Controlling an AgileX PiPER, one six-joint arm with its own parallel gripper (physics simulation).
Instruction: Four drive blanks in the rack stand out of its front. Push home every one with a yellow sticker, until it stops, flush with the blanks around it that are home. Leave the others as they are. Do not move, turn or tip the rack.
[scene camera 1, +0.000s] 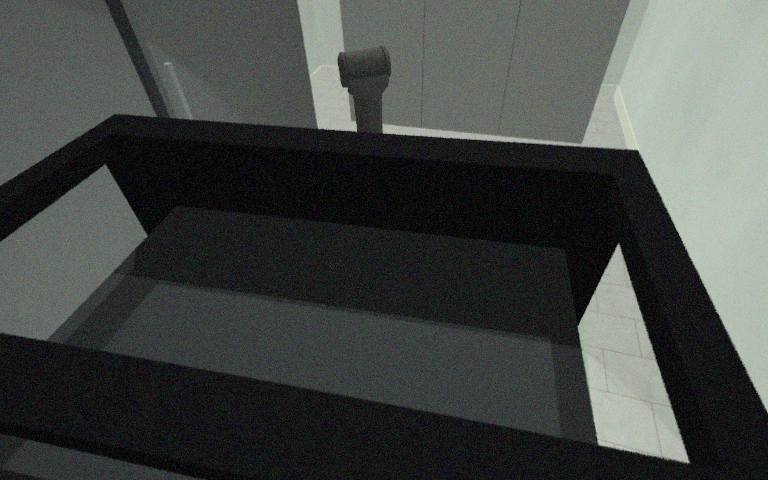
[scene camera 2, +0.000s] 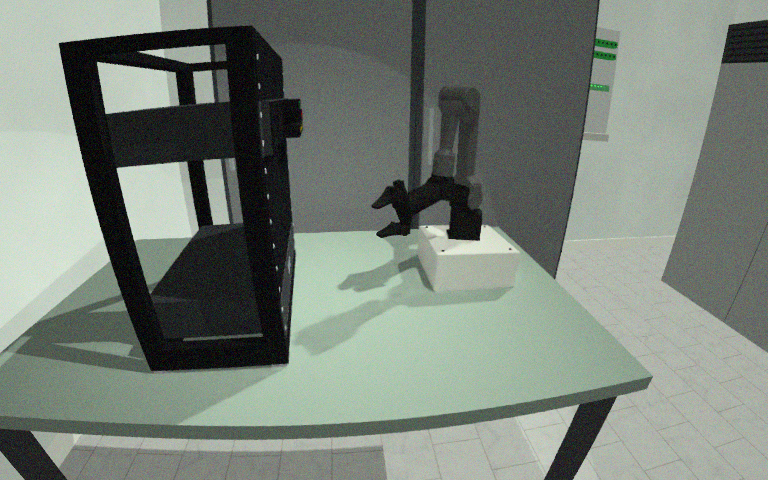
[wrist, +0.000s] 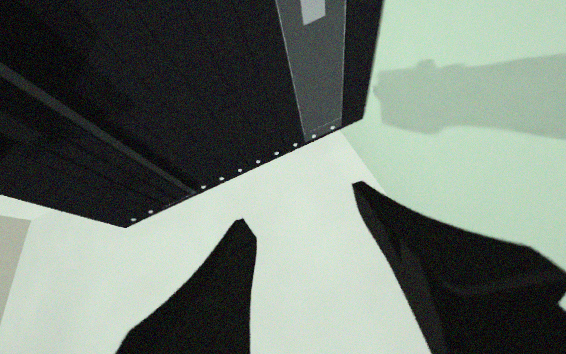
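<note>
The black rack (scene camera 1: 453, 150) (scene camera 2: 246, 186) (wrist: 200, 110) stands upright on the table. In scene camera 2, a block of drive blanks (scene camera 2: 292, 117) stands out of its front near the top, edge-on, with small red and yellow marks at its outer edge. Single blanks cannot be told apart there. The wrist view shows the dark front obliquely; no yellow sticker can be made out on it. My gripper (scene camera 2: 374, 220) (wrist: 299, 213) is open and empty, in front of the rack, apart from it and lower than the protruding blanks. Its fingers point towards the rack. Scene camera 1 hides the gripper behind the rack.
The green table (scene camera 2: 453, 350) carries the rack and the white base box (scene camera 2: 475, 268) of the arm. The arm's upper part (scene camera 1: 365, 62) (scene camera 2: 458, 93) rises behind the rack in scene camera 1. A grey panel (wrist: 322, 75) with a pale label (wrist: 313, 10) sits low in the rack's front.
</note>
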